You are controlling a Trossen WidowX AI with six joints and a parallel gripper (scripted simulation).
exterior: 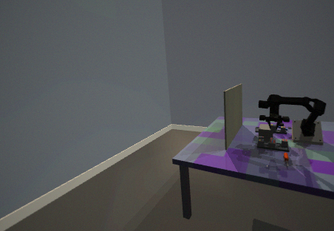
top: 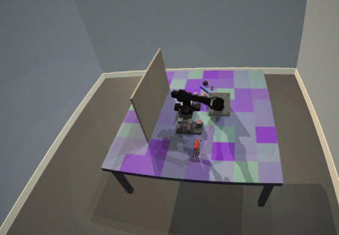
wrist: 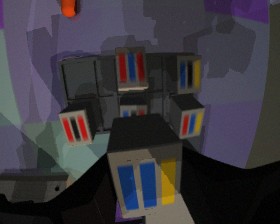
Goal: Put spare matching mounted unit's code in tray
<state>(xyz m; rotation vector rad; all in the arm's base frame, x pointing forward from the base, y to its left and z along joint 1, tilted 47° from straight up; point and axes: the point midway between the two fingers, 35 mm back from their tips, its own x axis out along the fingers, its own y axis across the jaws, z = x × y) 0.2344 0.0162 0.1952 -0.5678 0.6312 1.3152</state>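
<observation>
My gripper tip is now 160 mm to the left of the mounted unit, 80 mm above it and 30 mm short of it. Round my gripper tip: beige board: 280 mm ahead, 200 mm to the right, 90 mm above; dark block: 20 mm above.
</observation>
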